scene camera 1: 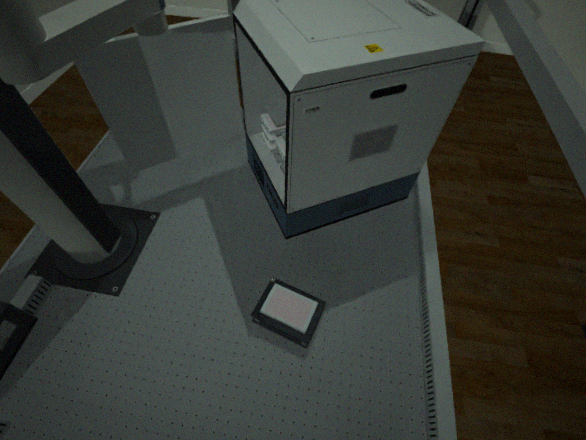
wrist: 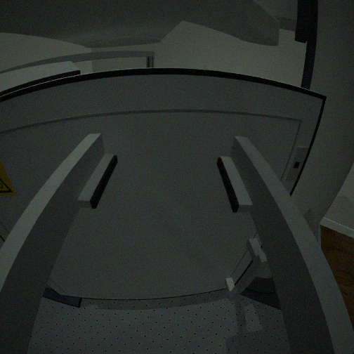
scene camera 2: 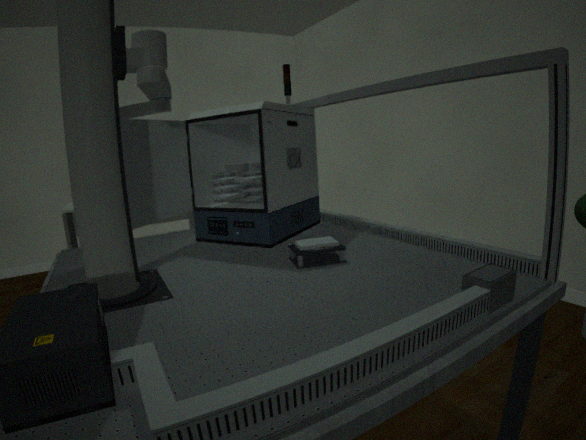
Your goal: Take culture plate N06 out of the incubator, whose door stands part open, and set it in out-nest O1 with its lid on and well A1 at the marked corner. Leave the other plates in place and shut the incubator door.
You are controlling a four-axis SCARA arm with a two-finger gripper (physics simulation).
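Observation:
The incubator (scene camera 1: 345, 165) (scene camera 2: 292, 185) has its door (scene camera 1: 200, 90) (scene camera 2: 167, 170) (wrist: 165, 240) swung wide open. White stacked plates (scene camera 1: 272, 135) (scene camera 2: 235, 185) show inside; their labels are unreadable. A lidded plate (scene camera 1: 290, 306) (scene camera 2: 316, 243) with a pinkish top lies flat in the dark nest (scene camera 1: 316, 320) (scene camera 2: 320, 258). Its label and well A1 cannot be read. My gripper (wrist: 166, 147) is shut at its narrow spacing, with nothing between the fingers. In the wrist view it stands before the door's face, the door handle (wrist: 244, 270) low beside the right finger. Scene camera views hide the fingers.
The arm's column (scene camera 1: 65, 195) (scene camera 2: 95, 165) stands left of the nest. A dark box (scene camera 2: 55, 360) with a yellow label stands at the front left, and a small grey box (scene camera 2: 492, 282) at the right. Slotted ducts (scene camera 2: 325, 370) and a frame post (scene camera 2: 556, 170) line the table edge.

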